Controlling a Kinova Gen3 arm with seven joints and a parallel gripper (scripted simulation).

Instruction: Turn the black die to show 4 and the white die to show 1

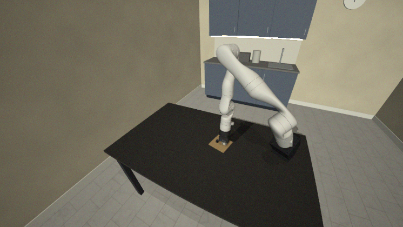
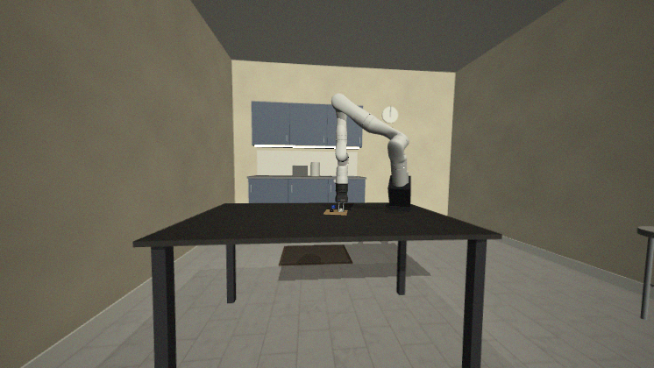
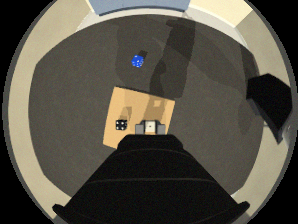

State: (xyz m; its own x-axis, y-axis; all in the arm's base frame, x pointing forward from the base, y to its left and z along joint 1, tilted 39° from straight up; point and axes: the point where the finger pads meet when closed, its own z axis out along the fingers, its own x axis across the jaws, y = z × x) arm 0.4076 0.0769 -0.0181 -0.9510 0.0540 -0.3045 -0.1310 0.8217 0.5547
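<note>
My hand is 1 cm above the white die. From my hand the other things lie so: tan mat (3 cm ahead, 2 cm below); then black die (6 cm ahead, 1 cm to the left, 1 cm below); then blue die (14 cm to the right, 5 cm ahead, 1 cm below).
</note>
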